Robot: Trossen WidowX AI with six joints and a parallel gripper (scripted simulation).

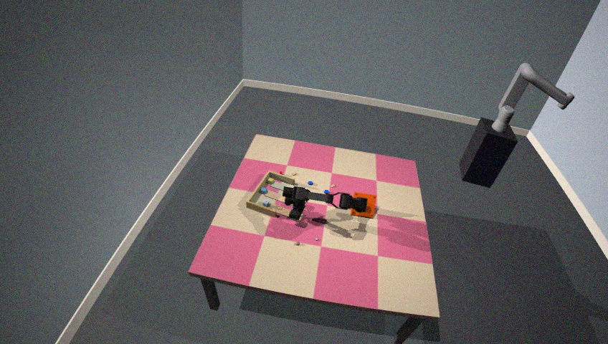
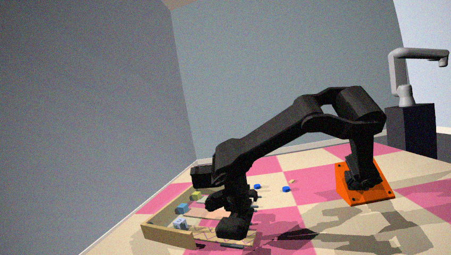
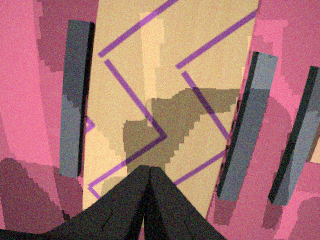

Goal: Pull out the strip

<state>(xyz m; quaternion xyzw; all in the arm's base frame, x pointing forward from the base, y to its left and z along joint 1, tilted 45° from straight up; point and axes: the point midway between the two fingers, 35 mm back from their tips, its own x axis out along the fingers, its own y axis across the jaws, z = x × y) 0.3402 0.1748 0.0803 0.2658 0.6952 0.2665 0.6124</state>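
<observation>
The zigzag strip is 100 mm ahead of my gripper tip and 10 mm to the right of it. Round my gripper tip: small tan piece 140 mm behind, 340 mm to the right.
</observation>
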